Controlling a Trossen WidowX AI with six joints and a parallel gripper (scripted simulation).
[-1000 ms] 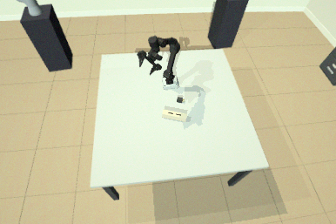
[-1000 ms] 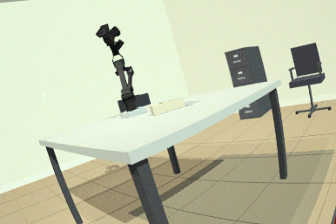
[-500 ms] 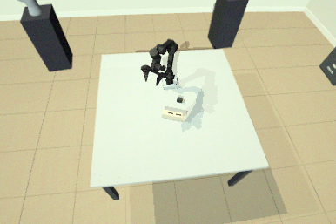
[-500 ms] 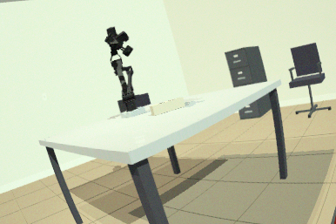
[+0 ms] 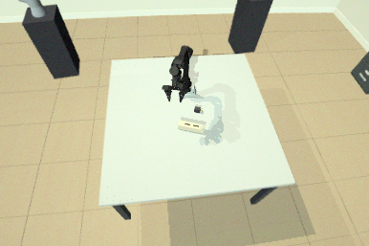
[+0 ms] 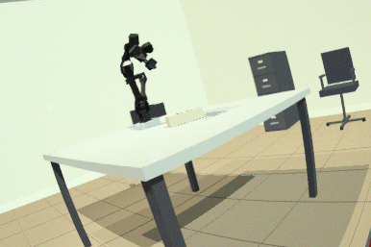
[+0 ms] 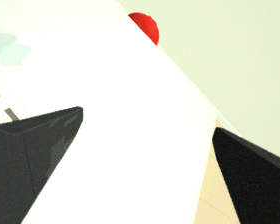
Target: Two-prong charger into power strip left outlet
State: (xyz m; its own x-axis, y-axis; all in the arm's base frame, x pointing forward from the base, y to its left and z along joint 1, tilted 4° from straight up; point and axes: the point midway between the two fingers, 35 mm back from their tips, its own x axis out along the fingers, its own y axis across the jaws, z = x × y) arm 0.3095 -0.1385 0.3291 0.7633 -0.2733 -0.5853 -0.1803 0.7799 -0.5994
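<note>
Now: the black two-prong charger 32 cm below my gripper tip, 23 cm to the left of it and 12 cm behind it.
</note>
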